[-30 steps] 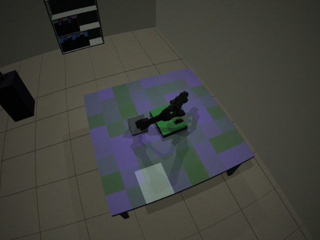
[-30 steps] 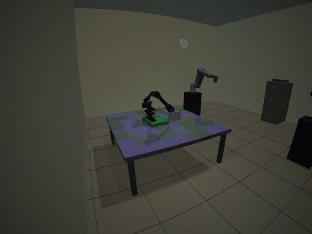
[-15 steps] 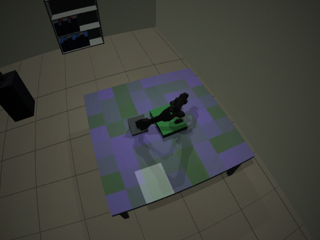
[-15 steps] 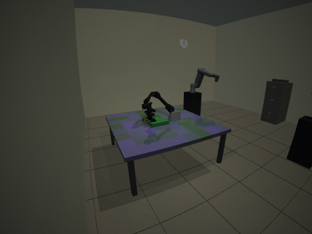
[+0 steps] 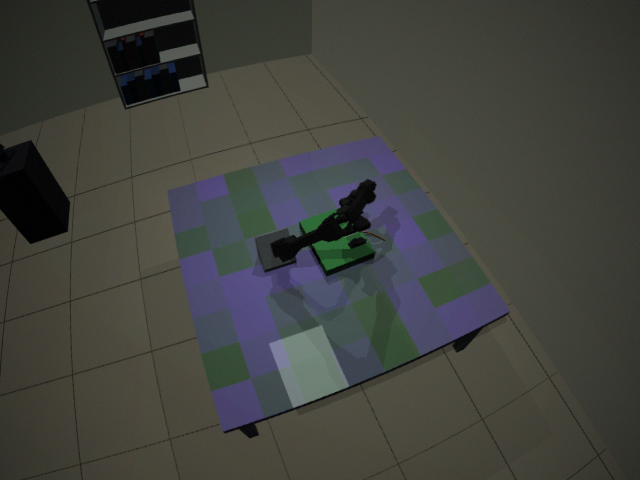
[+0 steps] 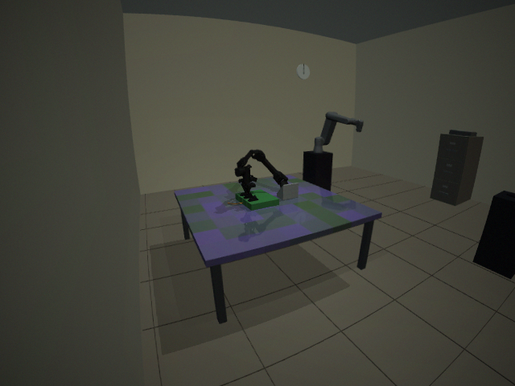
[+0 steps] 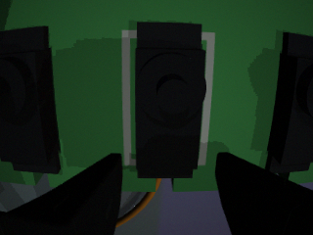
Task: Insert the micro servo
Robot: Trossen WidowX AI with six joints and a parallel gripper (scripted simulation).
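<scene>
The green deck lies 12 cm behind my gripper tip and 6 cm below it.
</scene>
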